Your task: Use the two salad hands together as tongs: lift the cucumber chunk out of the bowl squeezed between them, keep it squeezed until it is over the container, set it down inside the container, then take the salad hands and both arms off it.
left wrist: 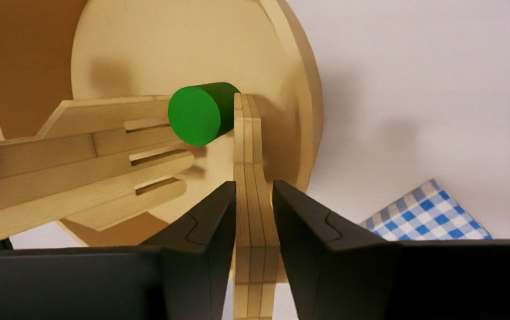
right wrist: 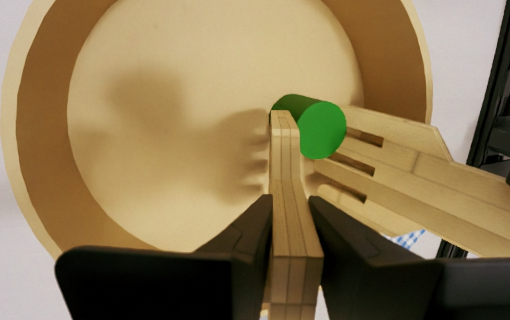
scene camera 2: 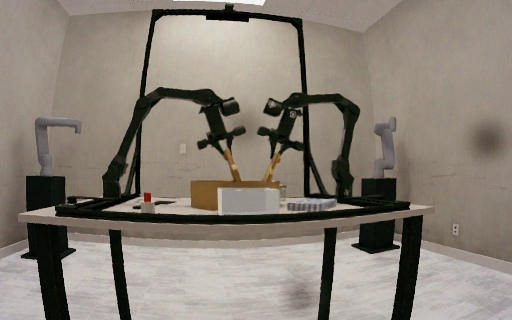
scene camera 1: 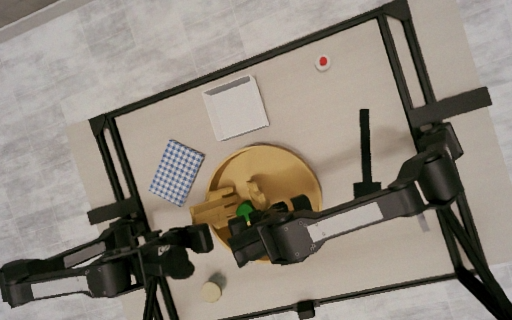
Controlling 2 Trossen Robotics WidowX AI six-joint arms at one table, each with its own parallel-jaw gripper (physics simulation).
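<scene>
The green cucumber chunk is between the tips of the two wooden salad hands, touching or nearly touching both, within the round bowl. Whether it is clear of the bowl floor cannot be told. My left gripper is shut on one salad hand. My right gripper is shut on the other salad hand. The white container stands beside the bowl, with no cucumber in it.
A blue checked cloth lies left of the bowl in scene camera 1. A small white piece with a red top, a black T-shaped item and a pale round-topped jar stand or lie around it.
</scene>
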